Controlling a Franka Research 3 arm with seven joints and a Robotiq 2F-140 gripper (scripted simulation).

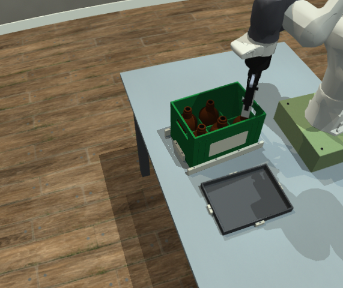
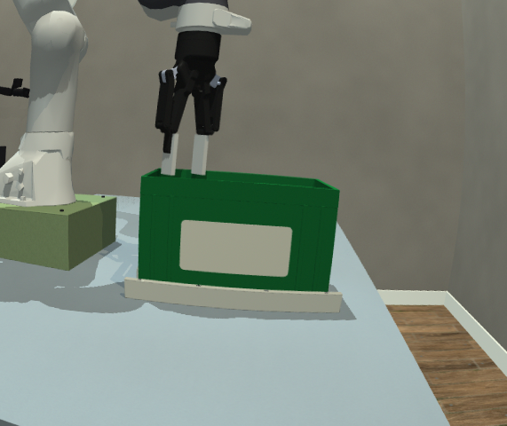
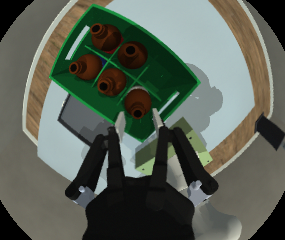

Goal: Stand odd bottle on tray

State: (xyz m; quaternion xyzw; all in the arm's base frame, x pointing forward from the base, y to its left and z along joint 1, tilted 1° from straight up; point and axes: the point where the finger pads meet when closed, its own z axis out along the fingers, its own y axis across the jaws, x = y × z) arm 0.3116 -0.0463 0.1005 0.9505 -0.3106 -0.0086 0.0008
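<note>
Right now the green crate is 12 cm below my hand, 9 cm ahead of it and 3 cm to the right of it. The rest, counted from my hand: dark tray: 24 cm to the left, 19 cm below, 8 cm ahead; then bottle: 11 cm below, 10 cm ahead, 8 cm to the right.
</note>
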